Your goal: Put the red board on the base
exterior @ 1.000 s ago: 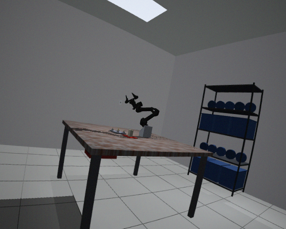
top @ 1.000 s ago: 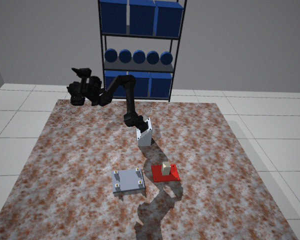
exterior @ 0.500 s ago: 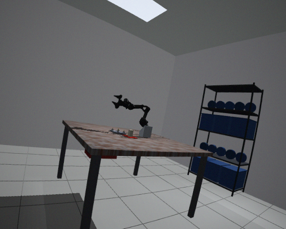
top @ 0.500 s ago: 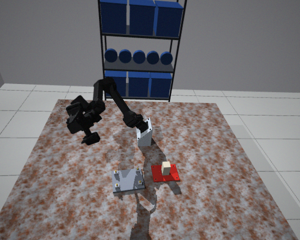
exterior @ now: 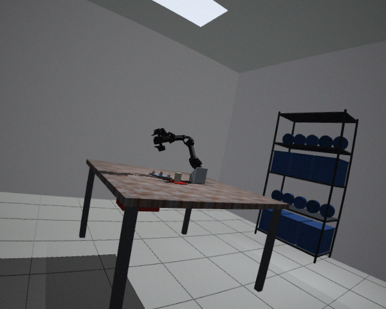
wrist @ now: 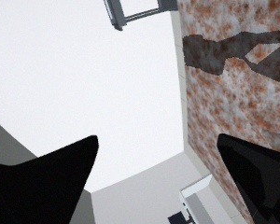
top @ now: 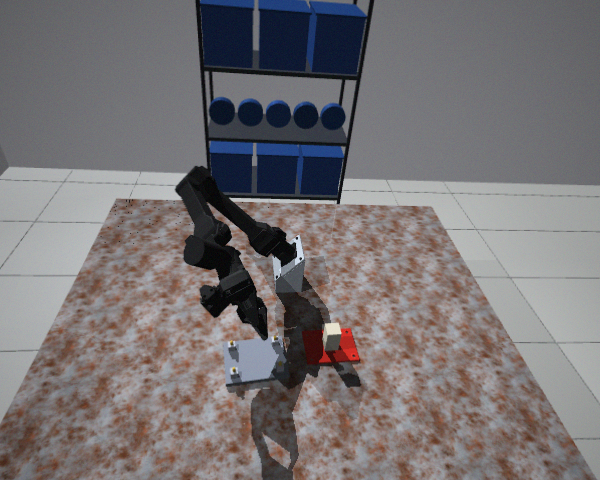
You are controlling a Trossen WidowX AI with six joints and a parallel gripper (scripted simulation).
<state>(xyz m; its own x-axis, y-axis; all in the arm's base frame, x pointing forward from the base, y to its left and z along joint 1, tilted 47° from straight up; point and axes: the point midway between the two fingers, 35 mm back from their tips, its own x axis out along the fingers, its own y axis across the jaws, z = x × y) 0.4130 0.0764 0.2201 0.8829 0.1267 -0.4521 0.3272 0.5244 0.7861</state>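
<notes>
Right now my gripper tip is 18 cm past the red board, 20 cm to the right of it and 26 cm above it. The rest, counted from my gripper tip: grey base (13 cm behind, 1 cm to the right, 28 cm below).
</notes>
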